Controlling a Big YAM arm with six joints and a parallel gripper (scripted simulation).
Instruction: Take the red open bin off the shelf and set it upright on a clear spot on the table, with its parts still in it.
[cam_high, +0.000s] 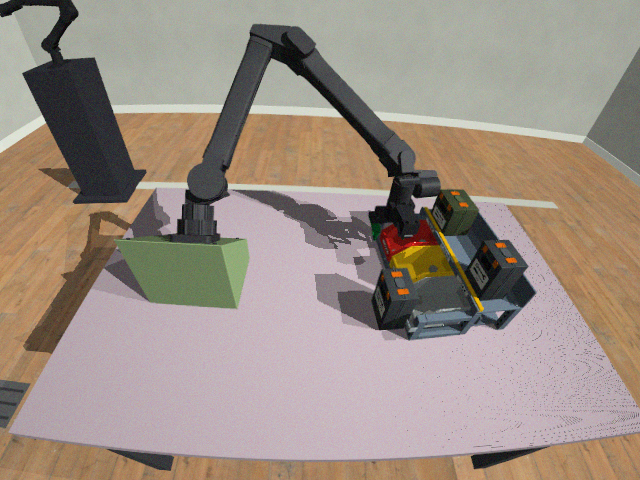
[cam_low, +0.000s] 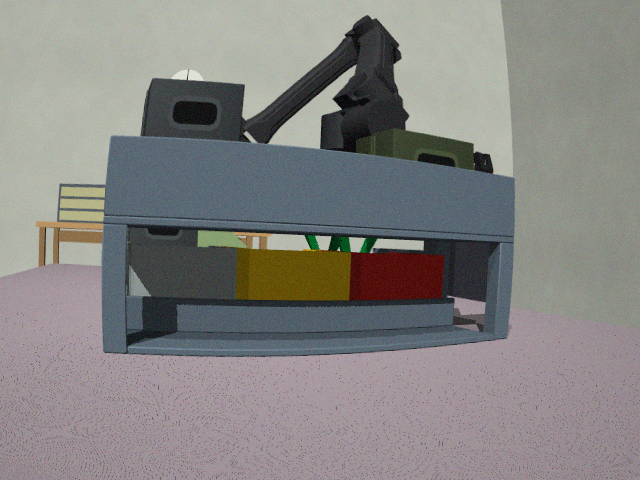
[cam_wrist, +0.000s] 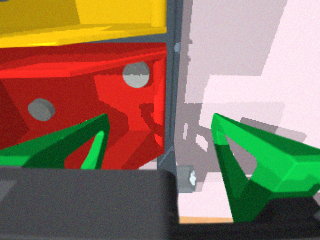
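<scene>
The red open bin is 80 mm ahead of my hand and 20 mm below it. The rest, counted from my hand: grey bin 90 mm ahead, 220 mm to the right, 20 mm below; yellow bin 90 mm ahead, 110 mm to the right, 20 mm below.
</scene>
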